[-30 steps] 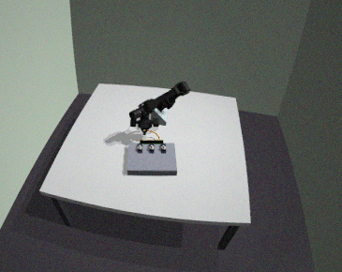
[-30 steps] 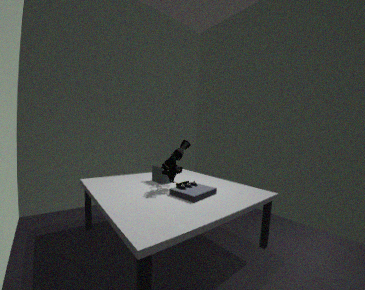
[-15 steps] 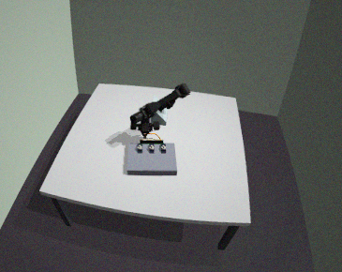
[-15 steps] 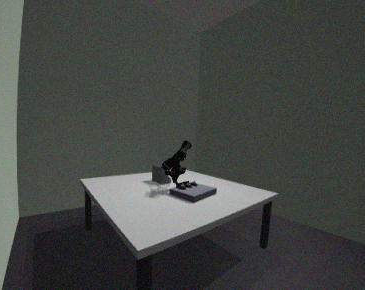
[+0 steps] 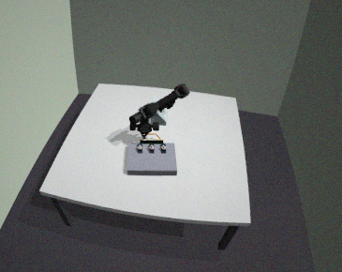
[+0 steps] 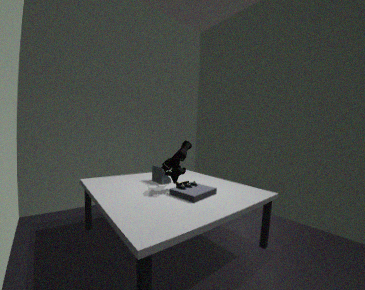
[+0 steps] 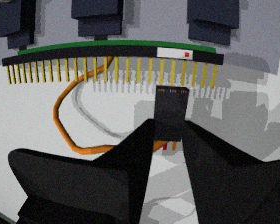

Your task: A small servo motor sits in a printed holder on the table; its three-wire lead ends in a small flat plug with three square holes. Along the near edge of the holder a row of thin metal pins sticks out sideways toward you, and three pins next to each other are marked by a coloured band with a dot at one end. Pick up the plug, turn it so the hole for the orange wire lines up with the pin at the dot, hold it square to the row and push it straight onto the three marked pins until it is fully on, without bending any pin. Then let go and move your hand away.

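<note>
Now: the white band 4 cm ahead of my gripper tip and 1 cm to the left of it. The rest, counted from my gripper tip: grey printed holder (19 cm ahead, 8 cm to the left, 5 cm below); then red dot (4 cm ahead).
</note>
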